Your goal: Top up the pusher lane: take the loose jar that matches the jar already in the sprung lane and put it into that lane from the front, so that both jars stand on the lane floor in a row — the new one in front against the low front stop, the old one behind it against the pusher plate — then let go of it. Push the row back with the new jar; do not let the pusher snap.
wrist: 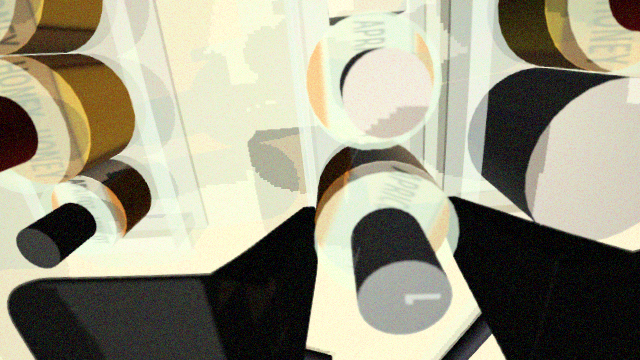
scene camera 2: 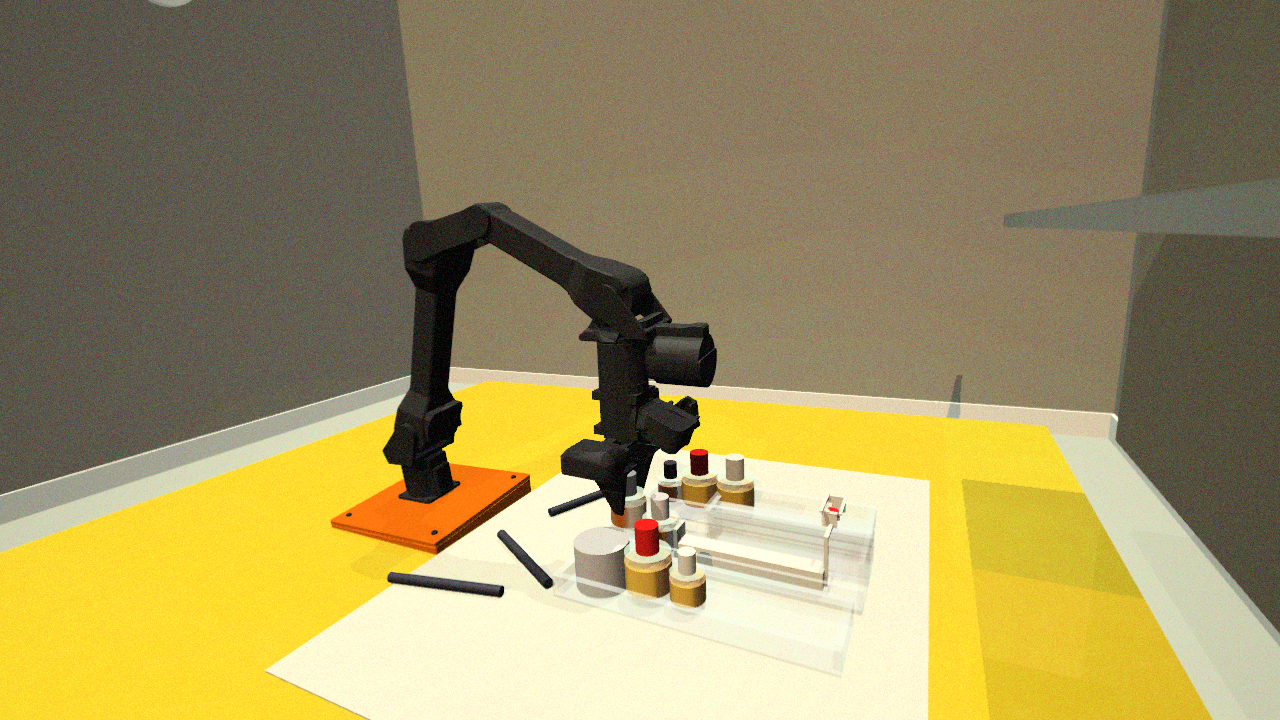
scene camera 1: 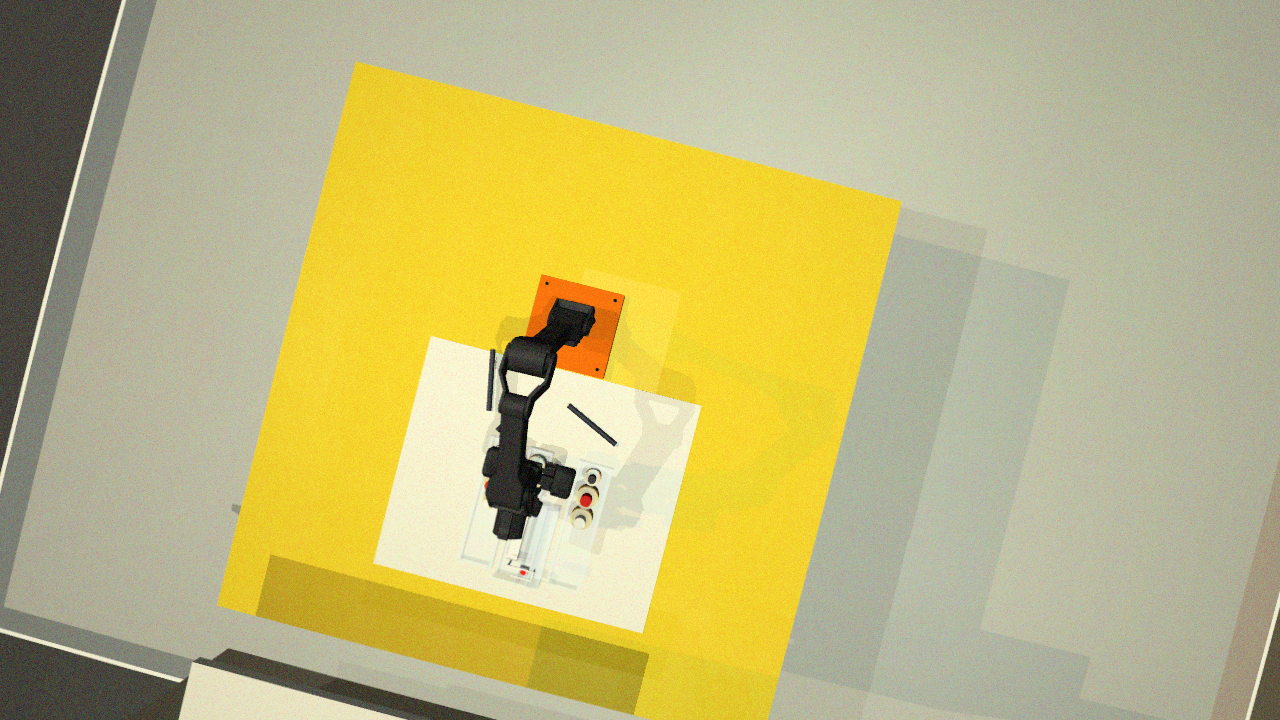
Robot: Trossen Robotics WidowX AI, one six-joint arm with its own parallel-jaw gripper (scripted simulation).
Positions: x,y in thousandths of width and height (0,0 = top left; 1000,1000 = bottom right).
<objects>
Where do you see a red-lidded jar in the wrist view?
At 115,312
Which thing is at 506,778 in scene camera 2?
A red-lidded jar.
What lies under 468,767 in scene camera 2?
A grey cylinder.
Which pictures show the gripper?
The wrist view, scene camera 2 and scene camera 1: all of them.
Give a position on a red-lidded jar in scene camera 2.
At 546,669
</objects>
